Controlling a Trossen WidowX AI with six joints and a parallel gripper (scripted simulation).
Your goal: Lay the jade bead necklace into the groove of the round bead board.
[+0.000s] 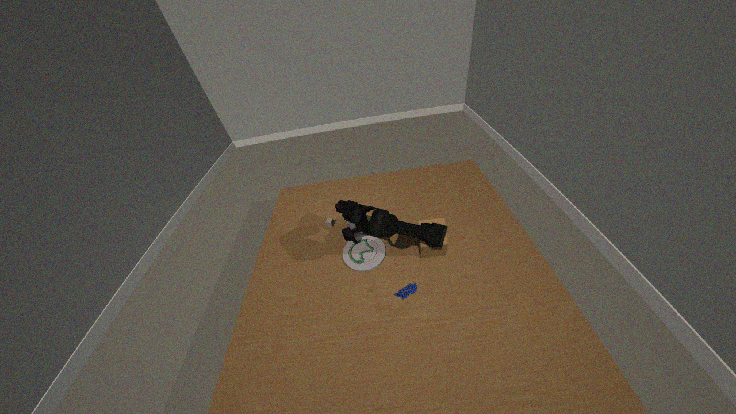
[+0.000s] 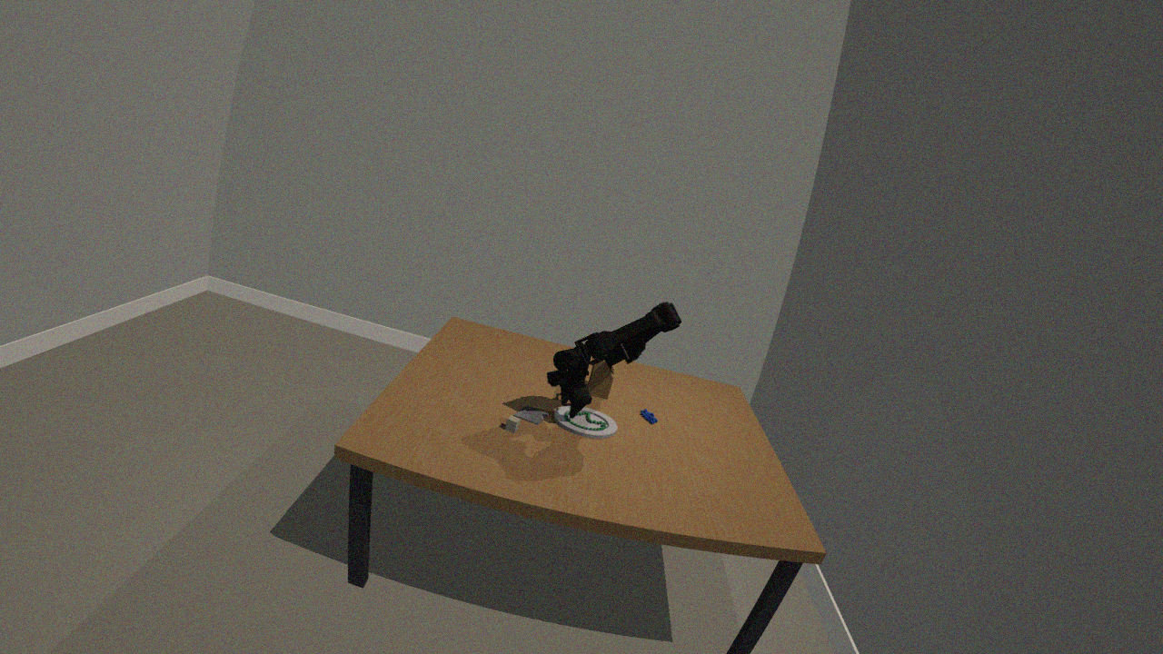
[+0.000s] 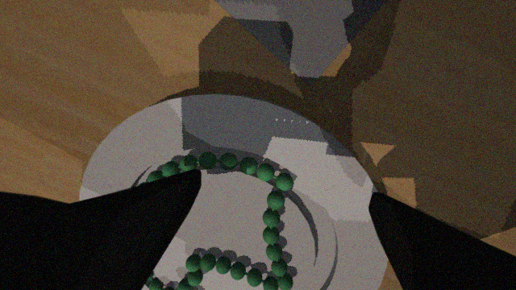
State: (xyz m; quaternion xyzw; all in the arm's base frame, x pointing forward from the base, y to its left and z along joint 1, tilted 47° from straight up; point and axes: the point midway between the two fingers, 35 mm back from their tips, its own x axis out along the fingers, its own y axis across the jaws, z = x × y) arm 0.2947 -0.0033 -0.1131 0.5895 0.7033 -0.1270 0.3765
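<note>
Now: the round bead board 60 mm to the left of my gripper tip, 10 mm below it and 10 mm ahead of it. Also, from my gripper tip: pale block 190 mm ahead, 140 mm to the right; then flat grey plate 100 mm to the right, 50 mm ahead, 20 mm below.
</note>
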